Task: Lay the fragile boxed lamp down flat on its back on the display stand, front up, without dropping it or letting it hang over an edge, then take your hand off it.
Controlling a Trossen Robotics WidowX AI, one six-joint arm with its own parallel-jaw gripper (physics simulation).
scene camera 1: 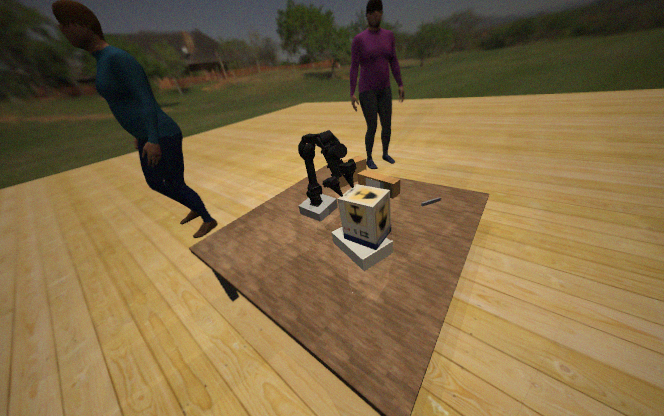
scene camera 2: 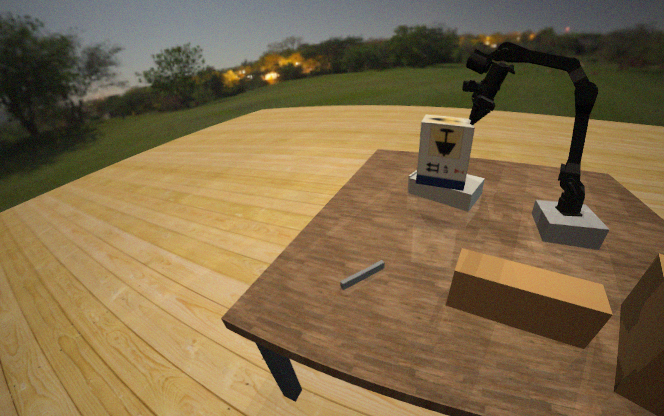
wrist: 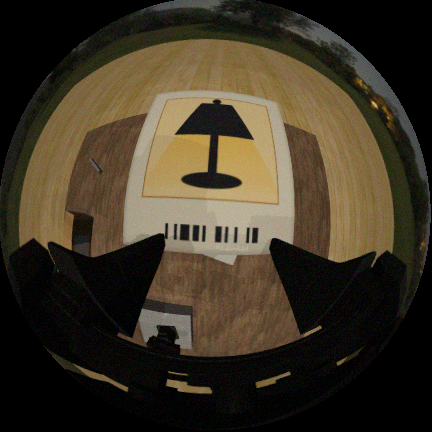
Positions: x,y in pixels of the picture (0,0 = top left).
Scene:
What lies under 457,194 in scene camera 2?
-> A white display stand.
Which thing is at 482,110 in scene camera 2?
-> My gripper.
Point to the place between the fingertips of my gripper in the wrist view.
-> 218,242

